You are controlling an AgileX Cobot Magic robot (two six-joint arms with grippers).
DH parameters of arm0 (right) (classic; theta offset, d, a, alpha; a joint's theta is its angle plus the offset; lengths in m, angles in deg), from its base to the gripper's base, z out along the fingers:
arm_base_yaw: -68.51 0.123 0 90
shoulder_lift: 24.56 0 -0.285 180
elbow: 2.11 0 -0.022 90
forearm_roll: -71.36 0.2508 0 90
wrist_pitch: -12.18 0 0.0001 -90
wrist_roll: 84.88 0.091 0 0
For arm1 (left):
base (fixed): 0 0 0 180
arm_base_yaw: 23.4 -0.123 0 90
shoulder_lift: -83.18 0 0.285 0
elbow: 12.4 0 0.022 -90
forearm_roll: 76.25 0.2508 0 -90
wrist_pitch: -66.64 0 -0.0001 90
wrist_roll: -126.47 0.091 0 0
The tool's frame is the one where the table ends.
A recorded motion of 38 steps. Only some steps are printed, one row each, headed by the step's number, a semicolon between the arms.
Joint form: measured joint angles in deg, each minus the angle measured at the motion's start. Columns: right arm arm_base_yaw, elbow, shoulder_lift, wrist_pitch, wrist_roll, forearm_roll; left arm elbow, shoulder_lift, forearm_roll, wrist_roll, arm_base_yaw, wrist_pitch.
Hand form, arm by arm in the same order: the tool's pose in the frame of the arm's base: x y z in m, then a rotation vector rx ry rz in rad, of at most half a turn. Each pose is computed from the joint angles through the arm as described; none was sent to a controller.
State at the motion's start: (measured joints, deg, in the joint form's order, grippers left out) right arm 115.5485 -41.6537 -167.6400 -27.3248 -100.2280 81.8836; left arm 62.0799 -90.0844 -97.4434 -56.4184 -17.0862 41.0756
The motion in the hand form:
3: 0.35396 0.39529 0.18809 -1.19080 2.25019 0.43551; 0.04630 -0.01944 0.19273 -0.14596 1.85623 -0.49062
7: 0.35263 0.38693 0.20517 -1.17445 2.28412 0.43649; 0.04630 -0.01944 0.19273 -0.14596 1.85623 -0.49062
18: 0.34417 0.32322 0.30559 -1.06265 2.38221 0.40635; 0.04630 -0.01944 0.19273 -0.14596 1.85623 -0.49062
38: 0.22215 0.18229 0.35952 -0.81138 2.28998 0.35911; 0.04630 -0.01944 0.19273 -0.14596 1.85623 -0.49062
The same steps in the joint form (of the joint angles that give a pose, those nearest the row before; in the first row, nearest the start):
3: -0.05 -0.37 0.24 -1.29 0.83 0.00; 0.00 0.00 0.00 0.01 0.00 0.00
7: -0.62 -0.43 2.41 -4.72 2.23 -0.25; 0.00 0.00 0.00 0.01 0.00 0.00
18: -5.24 -0.22 15.63 -20.13 6.93 -2.07; 0.00 0.00 0.00 0.01 0.00 0.00
38: -8.33 45.12 58.13 -7.43 13.90 -7.68; 0.00 0.00 0.00 0.01 0.00 0.00

